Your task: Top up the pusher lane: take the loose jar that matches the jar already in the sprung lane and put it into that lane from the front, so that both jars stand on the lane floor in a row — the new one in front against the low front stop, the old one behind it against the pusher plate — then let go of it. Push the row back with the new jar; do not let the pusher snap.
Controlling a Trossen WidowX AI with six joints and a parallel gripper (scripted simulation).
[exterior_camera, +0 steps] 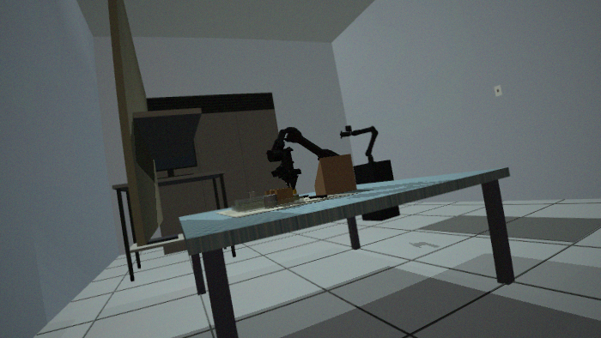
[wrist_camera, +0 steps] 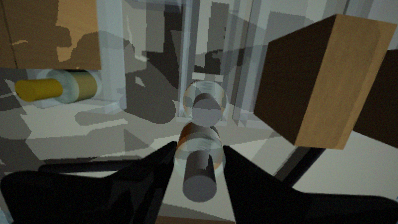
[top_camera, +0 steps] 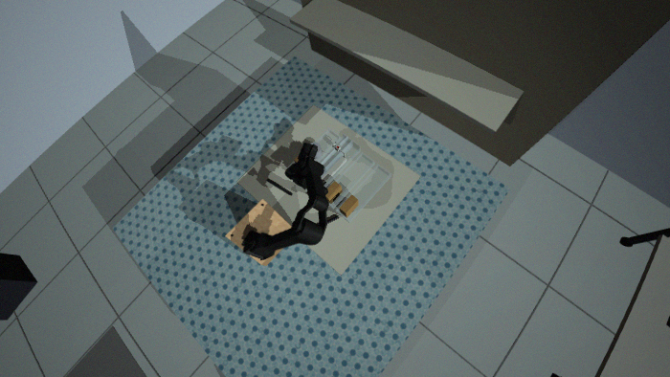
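Now: the mat 9 cm ahead of my gripper tip, 1 cm to the right of it and 6 cm below it. Also, from my gripper tip: grey lid (17 cm ahead, 10 cm to the left, 3 cm below).
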